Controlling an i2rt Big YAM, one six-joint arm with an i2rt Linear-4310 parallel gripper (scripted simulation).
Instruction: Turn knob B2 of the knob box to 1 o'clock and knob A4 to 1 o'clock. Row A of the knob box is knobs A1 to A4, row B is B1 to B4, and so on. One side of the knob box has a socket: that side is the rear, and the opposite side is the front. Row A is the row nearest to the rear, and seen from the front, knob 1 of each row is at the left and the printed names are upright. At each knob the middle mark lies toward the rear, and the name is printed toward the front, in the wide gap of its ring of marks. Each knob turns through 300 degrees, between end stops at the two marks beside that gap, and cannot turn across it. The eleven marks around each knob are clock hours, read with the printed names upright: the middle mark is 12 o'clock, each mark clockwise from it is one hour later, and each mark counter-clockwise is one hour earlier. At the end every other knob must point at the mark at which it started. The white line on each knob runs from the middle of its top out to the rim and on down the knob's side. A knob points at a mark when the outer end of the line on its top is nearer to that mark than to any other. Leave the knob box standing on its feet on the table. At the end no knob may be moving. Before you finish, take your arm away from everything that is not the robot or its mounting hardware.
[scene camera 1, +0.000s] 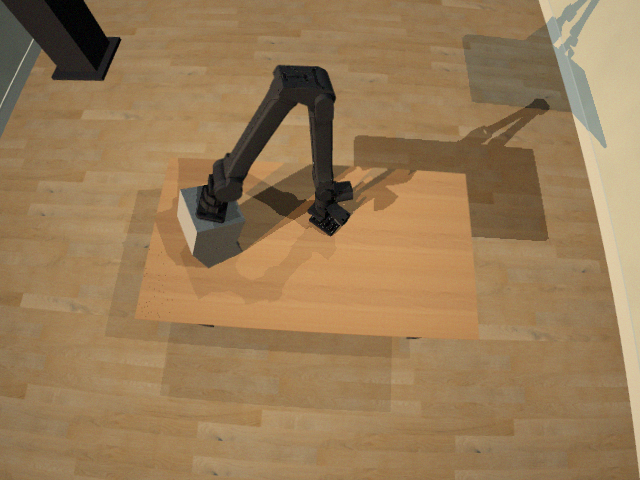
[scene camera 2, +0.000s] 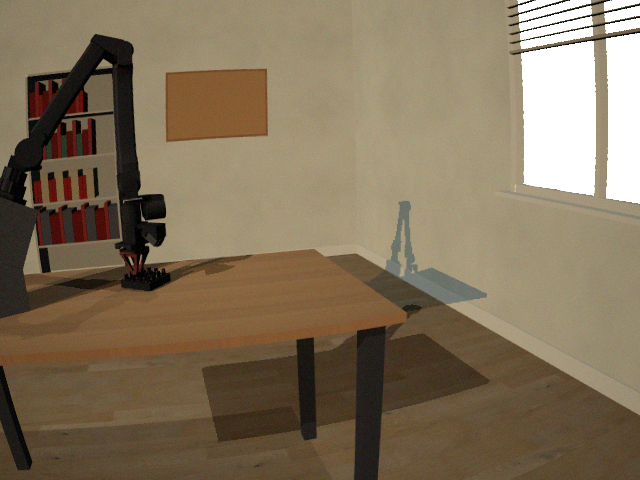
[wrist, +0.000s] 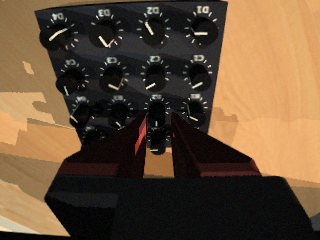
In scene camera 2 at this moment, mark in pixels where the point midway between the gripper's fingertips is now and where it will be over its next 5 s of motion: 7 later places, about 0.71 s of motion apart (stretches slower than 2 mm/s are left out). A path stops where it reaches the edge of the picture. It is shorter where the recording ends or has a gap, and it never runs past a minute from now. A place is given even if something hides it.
My gripper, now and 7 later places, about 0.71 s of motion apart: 137, 275; 135, 263; 136, 255; 136, 256; 137, 263; 138, 270; 138, 270; 137, 272
